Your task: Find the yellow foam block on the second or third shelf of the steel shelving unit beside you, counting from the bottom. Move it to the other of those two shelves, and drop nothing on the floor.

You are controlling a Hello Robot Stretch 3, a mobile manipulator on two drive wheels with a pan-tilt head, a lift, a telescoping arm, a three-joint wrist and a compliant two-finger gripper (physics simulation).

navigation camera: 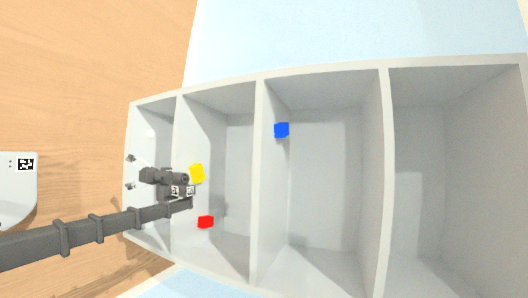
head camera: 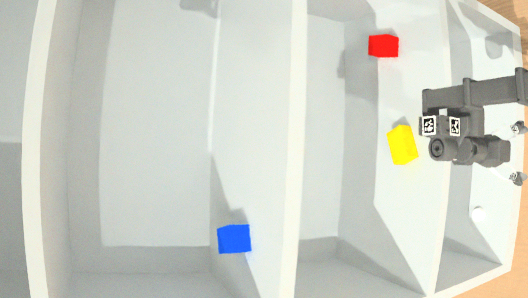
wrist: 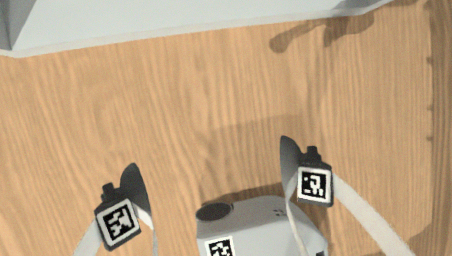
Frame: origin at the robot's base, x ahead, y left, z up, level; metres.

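Seen in the pictures: gripper, fingertip midpoint: (navigation camera: 127, 171) (head camera: 523, 153).
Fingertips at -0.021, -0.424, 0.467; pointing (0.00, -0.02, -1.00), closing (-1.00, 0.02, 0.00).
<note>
Pixels of each thing's top centre, then the offset from my fingertips to it, as dx, dy, dz. "spot": a spot on its surface instead. Level surfaces: height alone.
- yellow foam block at its top centre: (head camera: 396, 144) (navigation camera: 200, 173) -0.022, -0.350, +0.112
- pale shelving unit at a spot on its surface: (head camera: 295, 150) (navigation camera: 256, 175) spot: +0.008, -0.210, +0.509
- red block at its top centre: (head camera: 377, 44) (navigation camera: 208, 222) -0.320, -0.420, +0.112
- blue block at its top centre: (head camera: 223, 240) (navigation camera: 286, 129) +0.208, -0.411, +0.569
- white round thing at its top centre: (head camera: 477, 215) (navigation camera: 151, 133) +0.217, -0.355, -0.366
- wooden floor at its surface level: dz -0.466
The yellow foam block (head camera: 402, 145) (navigation camera: 197, 173) rests on the second shelf from the bottom of the pale shelving unit (head camera: 295, 150) (navigation camera: 258, 175) (wrist: 150, 20), near the middle of its width. It does not show in the wrist view. My gripper (head camera: 517, 152) (navigation camera: 130, 172) (wrist: 212, 168) is open and holds nothing. It points down, apart from the block and lower than it, with its fingertips over the bottom compartment's front edge in the head and navigation views. In the wrist view, floor shows between the fingers.
A red block (head camera: 383, 46) (navigation camera: 205, 221) is on the yellow block's shelf. A blue block (head camera: 234, 239) (navigation camera: 281, 130) is on the third shelf. A white round thing (head camera: 478, 213) (navigation camera: 151, 134) is in the bottom compartment. My base (navigation camera: 20, 192) (wrist: 255, 220) stands on the wooden floor (navigation camera: 90, 100) (wrist: 150, 100).
</note>
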